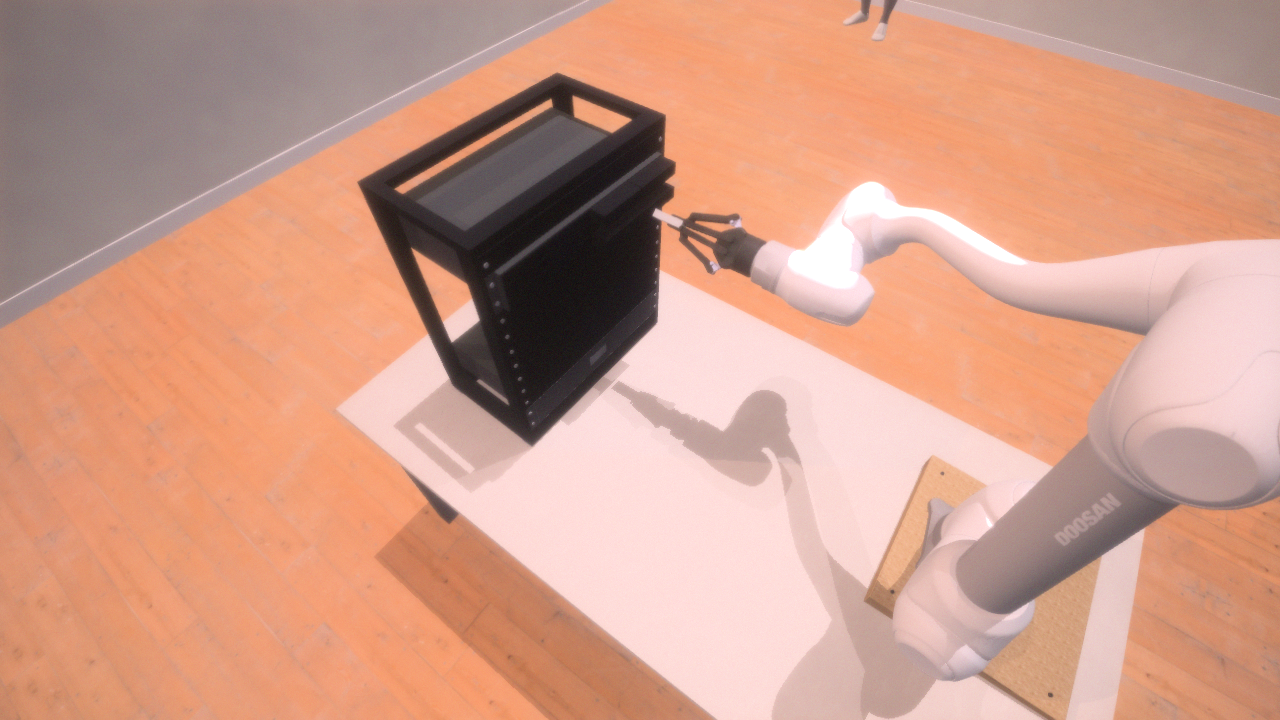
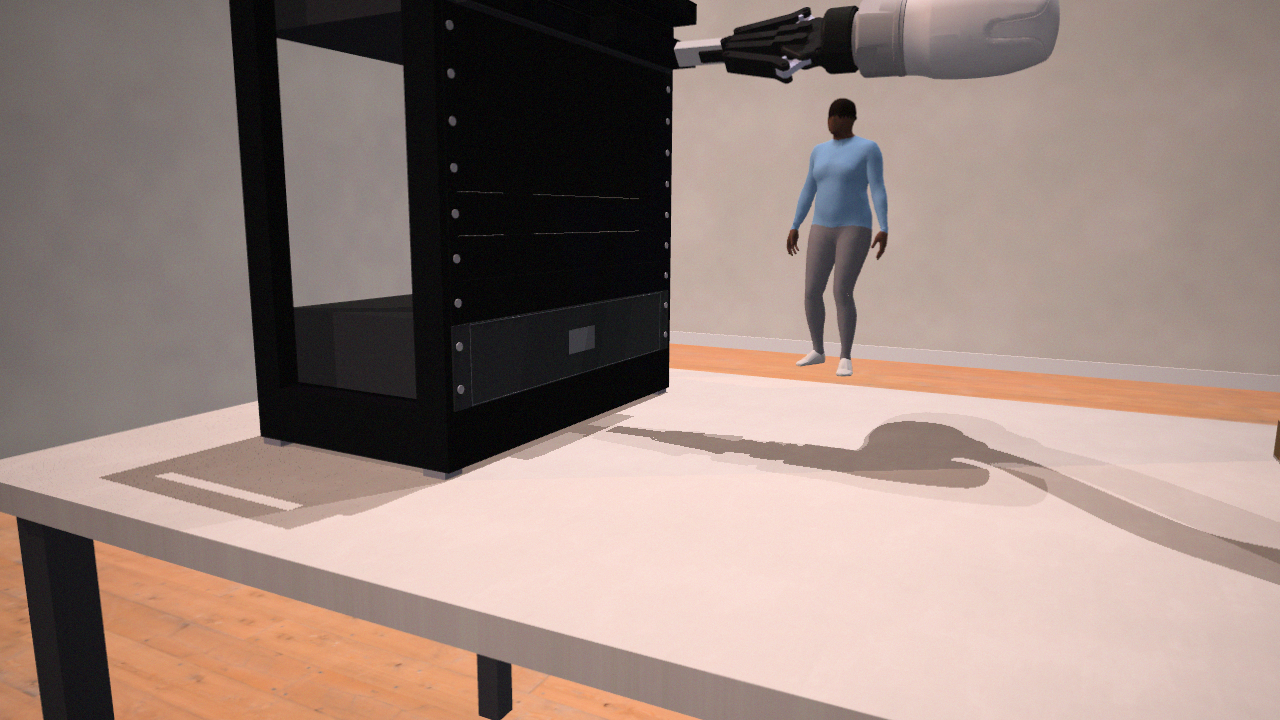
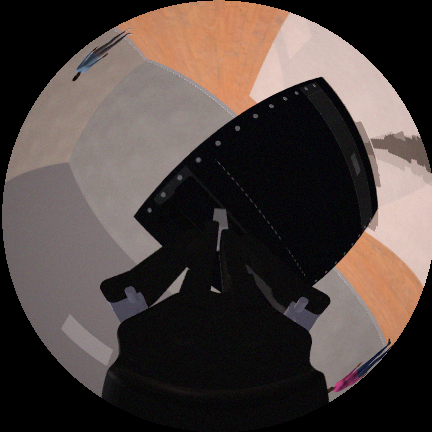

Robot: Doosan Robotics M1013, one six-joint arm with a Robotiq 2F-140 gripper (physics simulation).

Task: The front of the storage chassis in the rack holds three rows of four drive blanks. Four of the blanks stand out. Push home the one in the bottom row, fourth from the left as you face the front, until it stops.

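Frame: origin at the arm's base, x ahead, y left, z up, level; centimetres.
Where they show: gripper, fingertip midpoint: (image 1: pixel 656 213) (image 2: pixel 678 54) (image 3: pixel 218 217).
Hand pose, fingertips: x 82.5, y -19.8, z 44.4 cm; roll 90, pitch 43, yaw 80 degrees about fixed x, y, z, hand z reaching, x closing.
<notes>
After its pixels a point has its place.
The black rack (image 1: pixel 487 326) {y 17.7, x 98.3, z 40.1 cm} (image 2: pixel 429 223) {y 17.8, x 97.6, z 22.7 cm} (image 3: pixel 255 122) {y -28.2, x 86.8, z 29.1 cm} stands on the table. The storage chassis is in its upper part, with a front too dark to tell single blanks or rows apart. Dark blocks (image 1: pixel 626 208) {y -11.6, x 85.0, z 50.4 cm} (image 2: pixel 685 12) {y -23.6, x 82.6, z 50.5 cm} stand out near the top right of the front. The bottom-row fourth blank cannot be made out for certain. My gripper (image 1: pixel 660 216) {y -19.8, x 82.5, z 44.4 cm} (image 2: pixel 685 53) {y -19.8, x 82.5, z 44.4 cm} (image 3: pixel 218 217) {y -19.8, x 82.5, z 44.4 cm} is shut and empty. Its pale fingertips point at the chassis front by the rack's right edge, just below the standing-out blocks. Whether the tips touch a blank cannot be told.
A grey panel with a small light plate (image 1: pixel 597 354) {y -6.2, x 91.2, z 8.5 cm} (image 2: pixel 581 340) {y -6.4, x 91.1, z 8.0 cm} sits low in the rack. The rack's right post with screws runs beside the fingertips. The pale table (image 1: pixel 572 501) {y 25.5, x 80.8, z -3.4 cm} (image 2: pixel 716 555) {y 28.3, x 66.2, z -3.4 cm} carries the arm's tan base board (image 1: pixel 1042 644) {y 11.5, x -16.8, z -1.0 cm}. People stand beyond the table.
</notes>
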